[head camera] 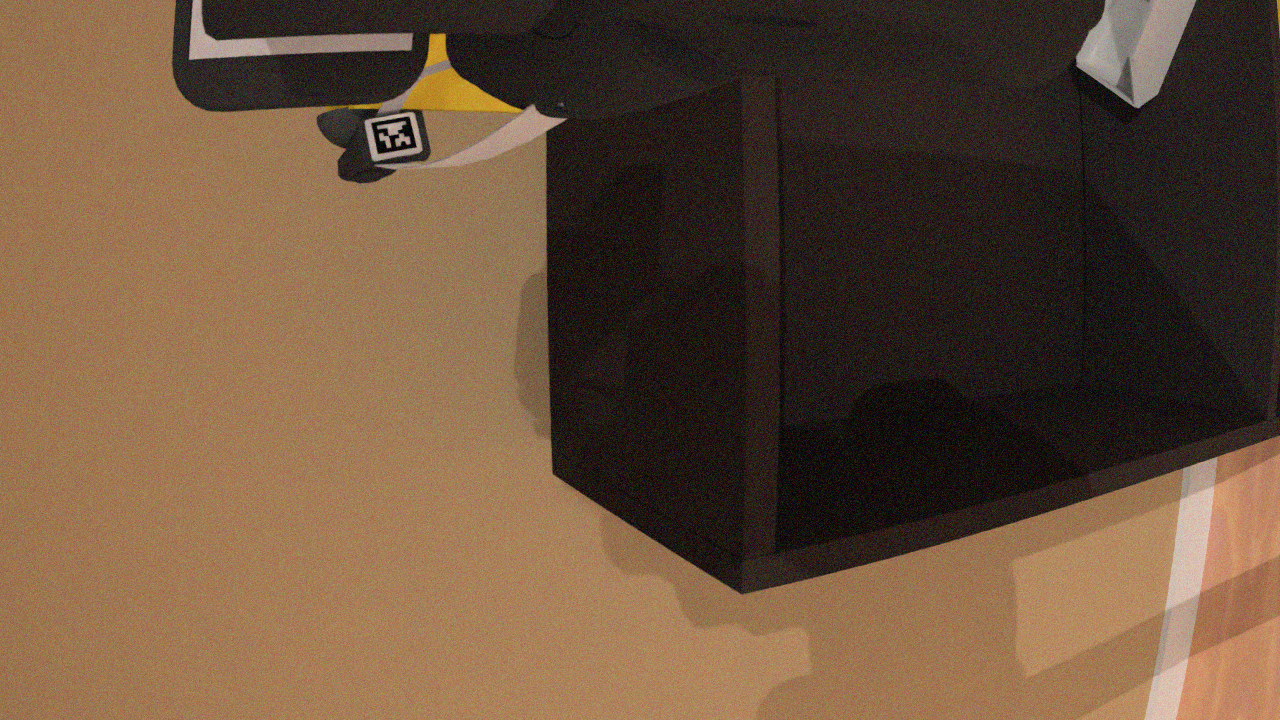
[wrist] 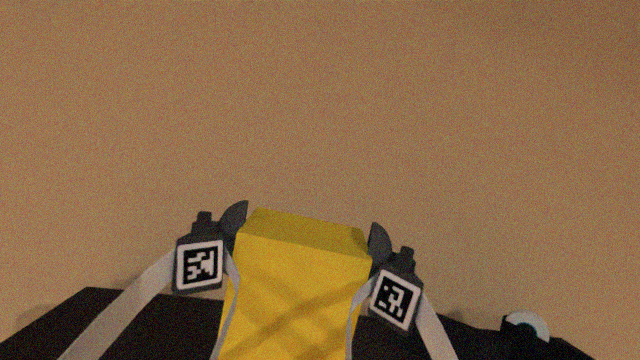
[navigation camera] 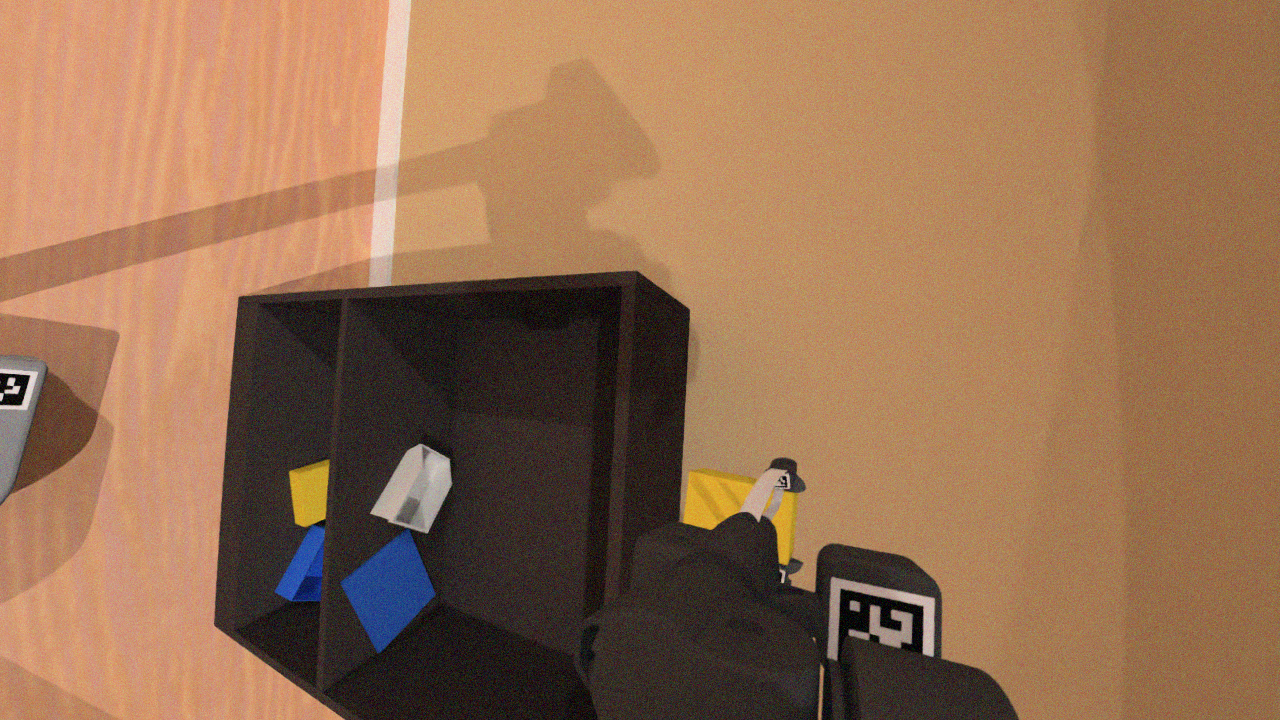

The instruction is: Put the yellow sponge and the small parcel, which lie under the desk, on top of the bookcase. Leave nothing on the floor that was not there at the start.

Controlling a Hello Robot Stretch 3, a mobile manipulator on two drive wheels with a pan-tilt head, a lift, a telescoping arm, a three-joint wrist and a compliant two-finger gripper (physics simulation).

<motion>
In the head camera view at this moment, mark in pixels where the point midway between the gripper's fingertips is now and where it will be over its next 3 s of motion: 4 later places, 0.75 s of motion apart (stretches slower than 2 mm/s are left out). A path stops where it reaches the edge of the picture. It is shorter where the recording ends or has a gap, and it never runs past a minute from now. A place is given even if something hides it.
My gripper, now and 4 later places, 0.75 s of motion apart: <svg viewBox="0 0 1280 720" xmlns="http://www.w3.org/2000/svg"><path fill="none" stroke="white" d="M359 34L345 43L333 53L328 56L316 65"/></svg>
</motion>
